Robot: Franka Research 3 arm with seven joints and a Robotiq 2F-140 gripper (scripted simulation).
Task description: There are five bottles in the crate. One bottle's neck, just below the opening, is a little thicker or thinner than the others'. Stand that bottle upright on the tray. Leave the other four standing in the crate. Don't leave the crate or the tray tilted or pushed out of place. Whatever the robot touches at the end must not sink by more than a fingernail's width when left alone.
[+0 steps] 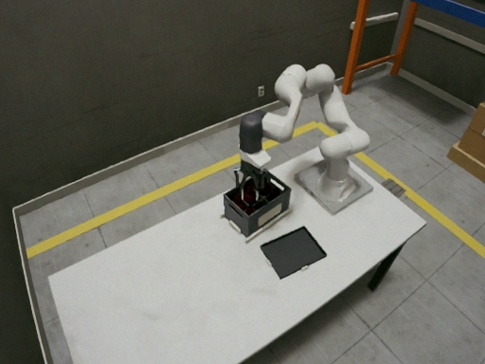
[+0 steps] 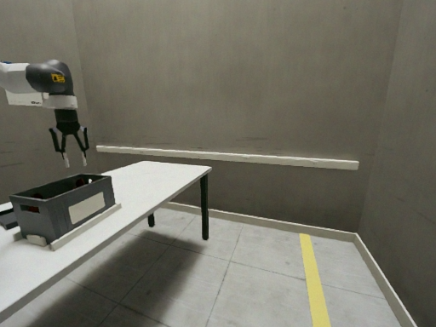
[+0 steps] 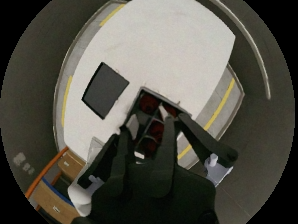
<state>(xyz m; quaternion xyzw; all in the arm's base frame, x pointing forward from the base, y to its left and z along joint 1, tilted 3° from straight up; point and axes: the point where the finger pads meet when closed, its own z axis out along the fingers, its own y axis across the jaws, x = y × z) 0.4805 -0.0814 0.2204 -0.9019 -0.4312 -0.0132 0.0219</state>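
Right now the dark grey crate is 17 cm below my hand, 8 cm behind it and 5 cm to the right of it. From my hand the other things lie so: flat black tray (24 cm below, 23 cm to the left, 9 cm behind).
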